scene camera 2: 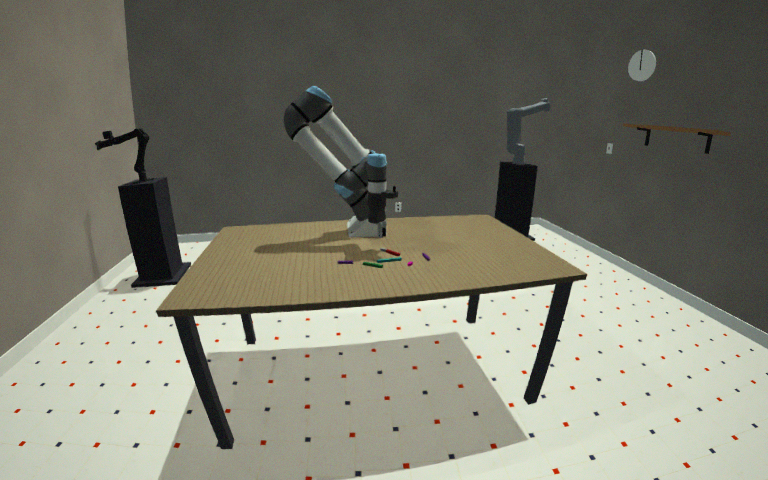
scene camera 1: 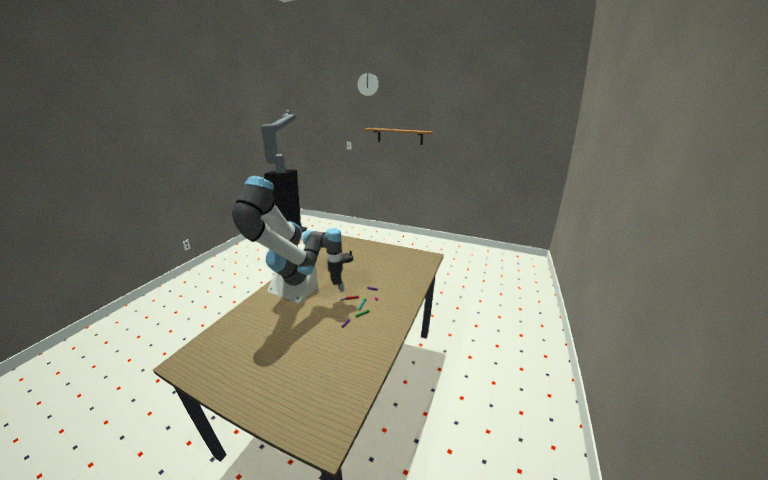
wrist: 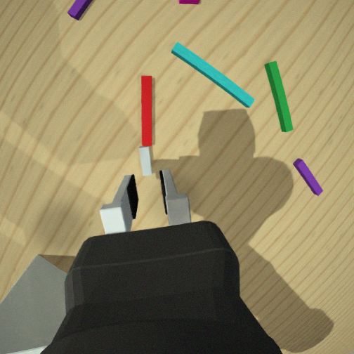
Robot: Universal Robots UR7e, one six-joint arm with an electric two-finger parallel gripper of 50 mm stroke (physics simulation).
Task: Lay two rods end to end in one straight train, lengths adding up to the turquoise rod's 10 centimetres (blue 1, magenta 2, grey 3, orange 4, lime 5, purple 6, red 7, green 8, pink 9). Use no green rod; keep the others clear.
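Frame: origin at the arm's base, x ahead, y left, z up, level; centimetres.
Seen in the pictures: gripper, fingertip midpoint: (scene camera 2: pixel 381 236) (scene camera 1: pixel 341 290); arm's base, link origin: (scene camera 1: pixel 295 272).
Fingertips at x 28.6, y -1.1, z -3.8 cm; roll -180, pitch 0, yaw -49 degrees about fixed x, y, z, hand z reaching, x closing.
Note:
Offsets run from my fingertips to a thing's middle.
The red rod @[dz -6.0, dx +4.8, dy +3.6 cm] (scene camera 1: pixel 352 297) (scene camera 2: pixel 391 252) (wrist: pixel 146 111) lies flat on the table. The short grey rod @[dz -6.0, dx +0.5, dy +0.8 cm] (scene camera 1: pixel 343 299) (scene camera 2: pixel 383 250) (wrist: pixel 145 161) lies at its end nearest the gripper, very close or touching. In the wrist view the grey rod is turned slightly from the red rod's line. My gripper (scene camera 1: pixel 341 289) (wrist: pixel 148 185) is partly open and empty, above the table, with its fingertips just beyond the grey rod's near end in the wrist view. The turquoise rod @[dz -6.0, dx +11.9, dy +0.1 cm] (scene camera 1: pixel 361 304) (scene camera 2: pixel 389 260) (wrist: pixel 212 74) lies slantwise, apart from the red rod.
The green rod @[dz -6.0, dx +14.9, dy -7.3 cm] (scene camera 1: pixel 362 313) (scene camera 2: pixel 372 264) (wrist: pixel 279 96) lies beyond the turquoise one. One purple rod @[dz -6.0, dx +10.2, dy -17.3 cm] (scene camera 1: pixel 345 323) (scene camera 2: pixel 344 262) (wrist: pixel 308 176) lies near it. Another purple rod @[dz -6.0, dx +11.9, dy +15.9 cm] (scene camera 1: pixel 372 288) (scene camera 2: pixel 425 256) (wrist: pixel 80 8) and a magenta rod @[dz -6.0, dx +17.3, dy +7.0 cm] (scene camera 1: pixel 376 298) (scene camera 2: pixel 410 263) (wrist: pixel 189 1) lie farther off.

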